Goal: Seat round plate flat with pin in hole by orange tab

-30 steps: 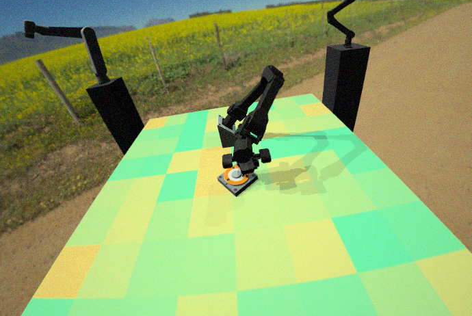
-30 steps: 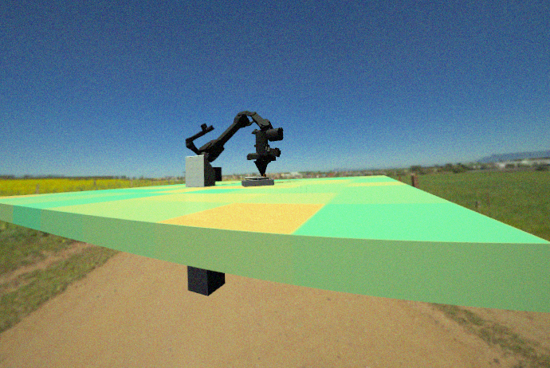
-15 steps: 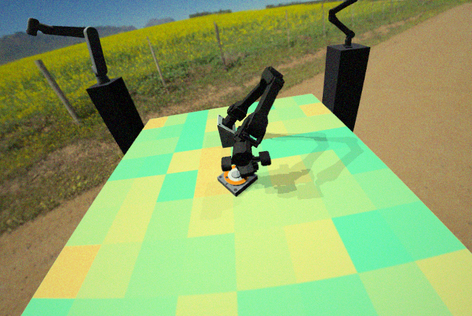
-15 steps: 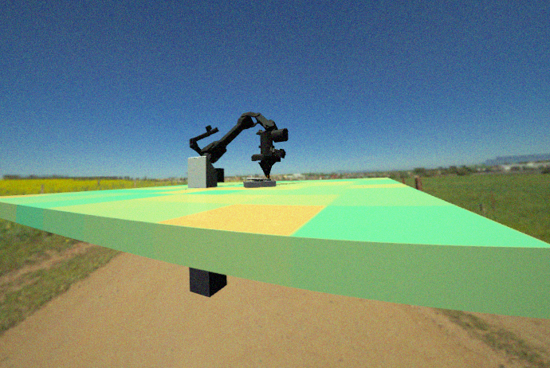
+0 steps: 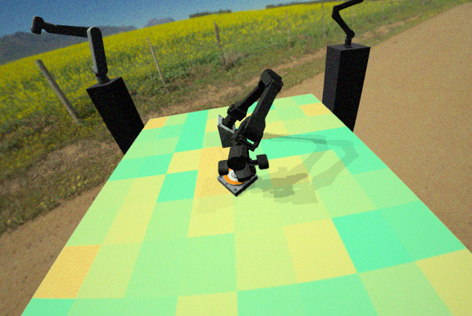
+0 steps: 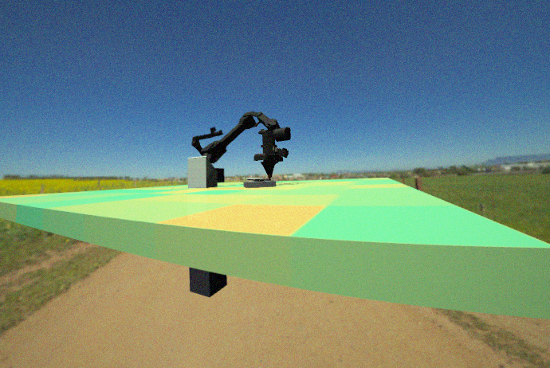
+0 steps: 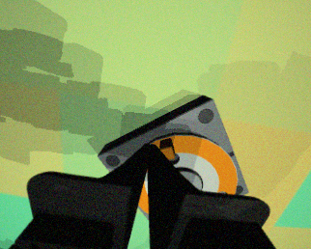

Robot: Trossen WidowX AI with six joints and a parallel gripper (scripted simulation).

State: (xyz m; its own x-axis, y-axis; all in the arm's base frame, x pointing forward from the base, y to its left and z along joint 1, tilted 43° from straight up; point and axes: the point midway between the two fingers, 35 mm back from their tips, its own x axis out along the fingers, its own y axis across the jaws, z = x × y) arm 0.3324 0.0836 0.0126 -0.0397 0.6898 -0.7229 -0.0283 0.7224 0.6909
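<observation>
My gripper tip is now 40 mm to the left of the base, 40 mm past it and 20 mm above it.
</observation>
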